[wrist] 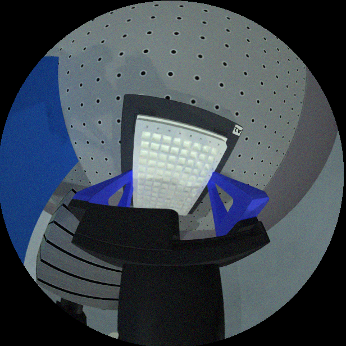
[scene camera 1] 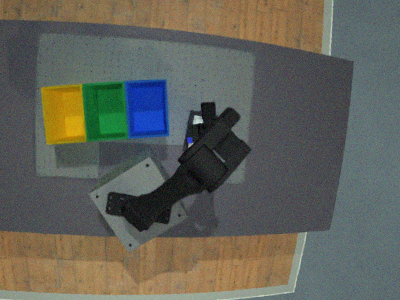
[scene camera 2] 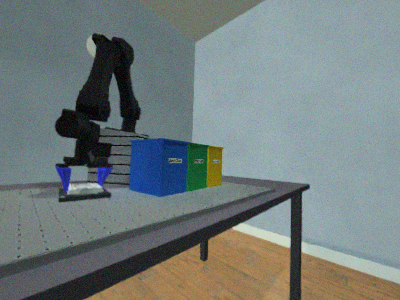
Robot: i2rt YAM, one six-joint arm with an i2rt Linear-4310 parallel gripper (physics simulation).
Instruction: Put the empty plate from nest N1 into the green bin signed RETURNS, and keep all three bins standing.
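Seen in the pictures: gripper, between the fingertips: [scene camera 2: 83, 190]; arm's base, origin of its link: [scene camera 1: 139, 207] [scene camera 2: 127, 133].
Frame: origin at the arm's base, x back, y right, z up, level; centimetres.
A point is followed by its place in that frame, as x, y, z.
Note:
The white plate [scene camera 1: 198, 120] {-29.7, 16.9, -22.0} [scene camera 2: 85, 188] {-31.1, 19.5, -20.7} [wrist: 170, 160], with a grid of square wells, lies flat in its dark nest [scene camera 2: 85, 196] {-33.1, 19.6, -22.6} [wrist: 129, 112]; a small label reading A1 is at the nest's corner in the wrist view. My gripper [scene camera 2: 83, 185] {-25.4, 19.3, -22.2} [wrist: 170, 173] points down with its blue fingers against the plate's two long sides, shut on it at nest height. The arm hides most of the plate in scene camera 1. The green bin [scene camera 1: 111, 121] {-23.0, -15.7, -23.3} [scene camera 2: 197, 170] {-35.4, -16.9, -16.0} stands upright between the yellow bin [scene camera 1: 74, 125] {-19.0, -29.5, -23.3} [scene camera 2: 214, 170] {-32.2, -29.5, -16.4} and the blue bin [scene camera 1: 148, 121] {-25.6, -1.8, -23.3} [scene camera 2: 159, 170] {-39.1, 1.2, -15.4}. Their signs are too blurred to read.
The three bins stand side by side in a row; the blue one is nearest the nest. The arm's grey base block [scene camera 1: 127, 235] {9.7, -2.3, 0.7} stands near the table edge. A perforated board [scene camera 1: 210, 65] {-51.9, 17.5, -23.4} [scene camera 2: 150, 212] {-52.5, 9.6, -23.5} [wrist: 185, 60] lies under the nest and bins.

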